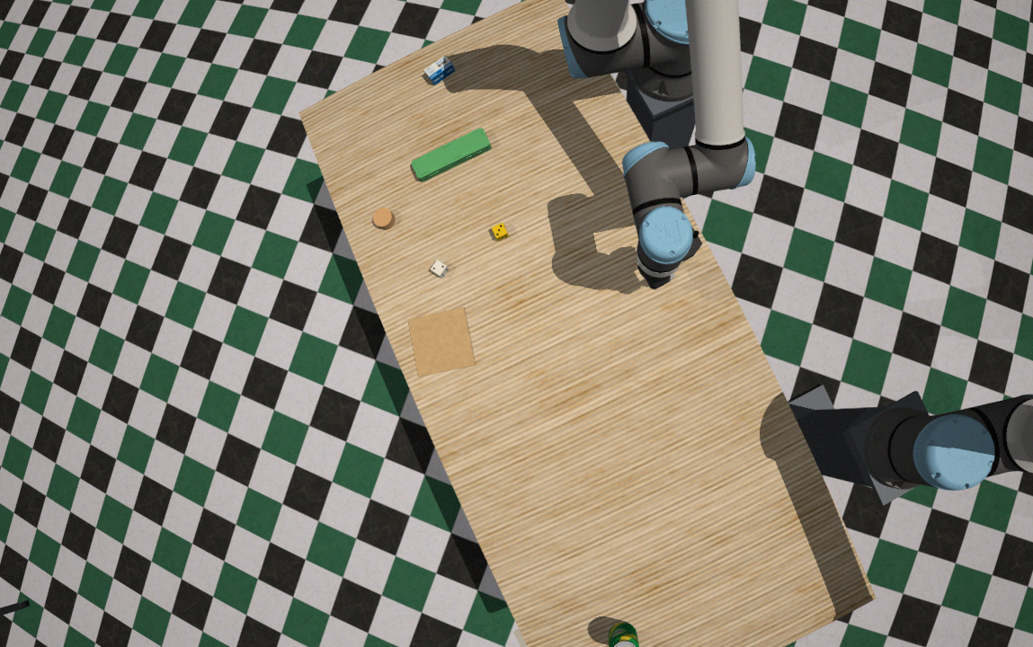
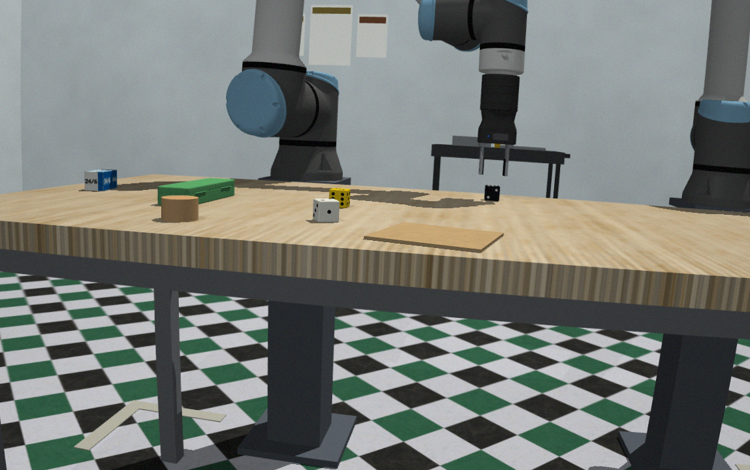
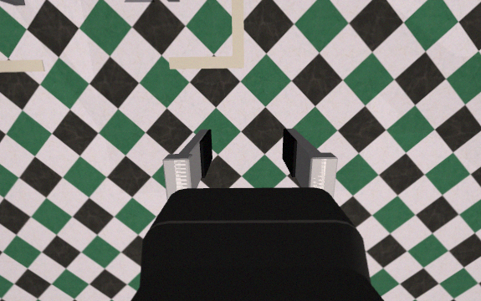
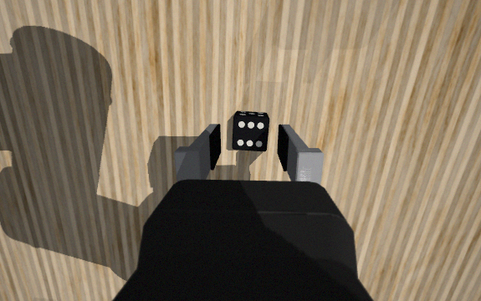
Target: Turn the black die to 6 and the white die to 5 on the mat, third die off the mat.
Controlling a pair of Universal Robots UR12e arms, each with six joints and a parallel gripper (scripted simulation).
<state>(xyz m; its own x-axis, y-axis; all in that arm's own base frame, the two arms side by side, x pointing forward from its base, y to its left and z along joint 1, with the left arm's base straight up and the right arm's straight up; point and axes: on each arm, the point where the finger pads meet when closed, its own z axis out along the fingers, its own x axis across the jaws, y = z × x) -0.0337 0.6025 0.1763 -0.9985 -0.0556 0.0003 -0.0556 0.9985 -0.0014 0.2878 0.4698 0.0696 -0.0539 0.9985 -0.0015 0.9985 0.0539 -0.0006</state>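
The black die is 5 cm below my right hand. Round my right hand: yellow die 27 cm ahead, 28 cm to the right, 5 cm below; then white die 44 cm ahead, 27 cm to the right, 5 cm below; then tan mat 52 cm ahead, 12 cm to the right, 7 cm below.
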